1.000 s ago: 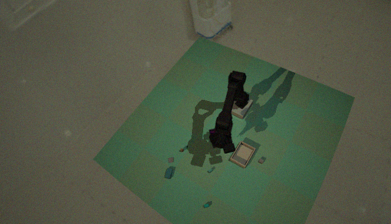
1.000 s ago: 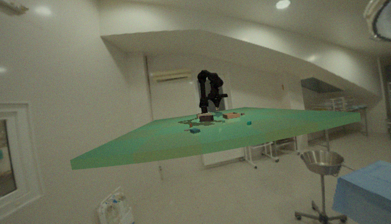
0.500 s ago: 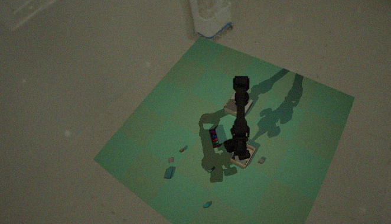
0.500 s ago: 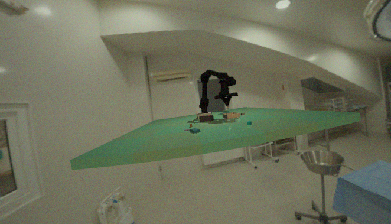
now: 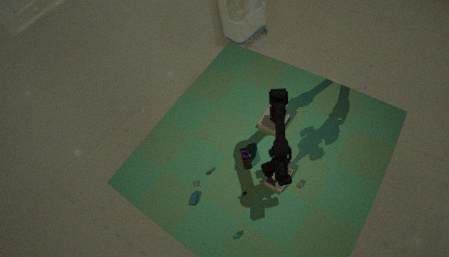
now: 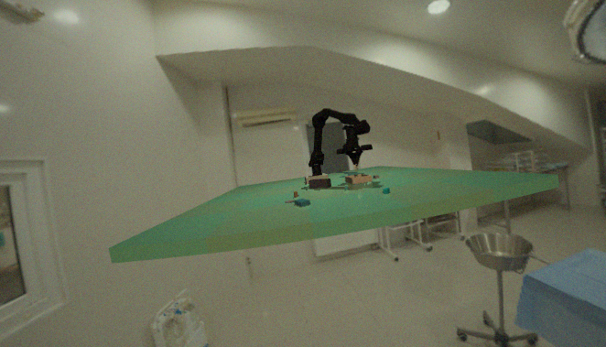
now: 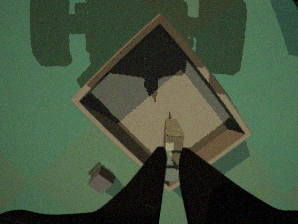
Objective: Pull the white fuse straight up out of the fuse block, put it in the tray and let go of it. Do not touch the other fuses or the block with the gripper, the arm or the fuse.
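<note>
My gripper tip is now 8 cm above the brown tray. Also, from my gripper tip: white fuse 1 cm below.
</note>
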